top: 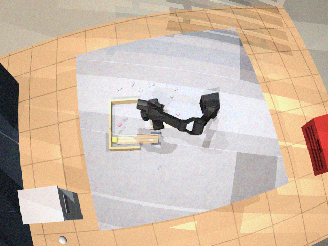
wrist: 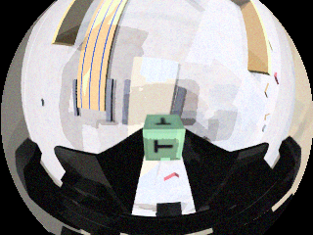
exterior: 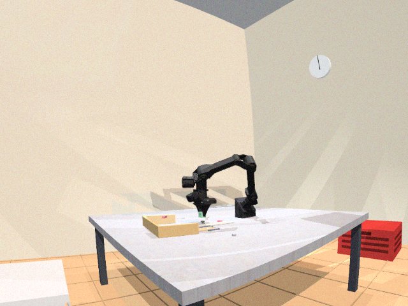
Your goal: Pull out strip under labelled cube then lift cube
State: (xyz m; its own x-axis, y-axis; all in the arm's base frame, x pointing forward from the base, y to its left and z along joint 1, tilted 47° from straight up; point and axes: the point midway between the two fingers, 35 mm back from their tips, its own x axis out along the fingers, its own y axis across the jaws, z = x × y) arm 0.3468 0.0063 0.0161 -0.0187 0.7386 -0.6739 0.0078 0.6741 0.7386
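Right now my gripper tip is 50 mm past the pale strip, 50 mm above it and 30 mm to the right of it. The rest, counted from my gripper tip: labelled cube: 10 mm above.
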